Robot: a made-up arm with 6 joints.
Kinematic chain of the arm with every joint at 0, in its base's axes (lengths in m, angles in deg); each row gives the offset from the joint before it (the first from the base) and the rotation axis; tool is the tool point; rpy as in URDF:
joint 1: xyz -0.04 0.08 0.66 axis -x
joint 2: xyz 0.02 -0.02 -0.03 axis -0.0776 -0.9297 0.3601
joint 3: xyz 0 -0.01 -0.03 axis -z
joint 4: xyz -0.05 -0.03 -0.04 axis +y
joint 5: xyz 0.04 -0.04 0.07 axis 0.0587 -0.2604 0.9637
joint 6: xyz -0.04 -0.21 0 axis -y
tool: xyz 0.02 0 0.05 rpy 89.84 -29.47 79.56
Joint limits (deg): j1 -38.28..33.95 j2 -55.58..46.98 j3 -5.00..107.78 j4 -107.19..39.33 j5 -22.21..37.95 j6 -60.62..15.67
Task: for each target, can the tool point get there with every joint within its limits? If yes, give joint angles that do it. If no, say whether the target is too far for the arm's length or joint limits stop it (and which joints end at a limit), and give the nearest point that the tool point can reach.
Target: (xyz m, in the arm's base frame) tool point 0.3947 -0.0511 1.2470
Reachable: no: too far | nearest point 0.1572 -0.0580 0.8641 | short by 0.451 m
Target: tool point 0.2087 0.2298 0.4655
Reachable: no: joint limits stop it (at a limit: joint 1, joint 3, joint 4, joint 5, joint 6) | nearest point 0.1590 -0.0323 0.4115 | short by 0.272 m
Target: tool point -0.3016 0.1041 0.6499
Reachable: yes | joints -24.23 7.88 95.25 -10.50 0.70 -15.80
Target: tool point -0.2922 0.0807 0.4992
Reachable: yes | joints -31.02 28.91 67.42 -31.74 -11.18 -13.69
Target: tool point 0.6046 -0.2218 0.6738
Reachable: no: too far | nearest point 0.2220 -0.1133 0.6688 | short by 0.398 m
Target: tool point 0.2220 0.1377 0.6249
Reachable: no: joint limits stop it (at a limit: joint 1, joint 3, joint 4, joint 5, joint 6) | nearest point 0.2223 -0.0820 0.5561 | short by 0.230 m
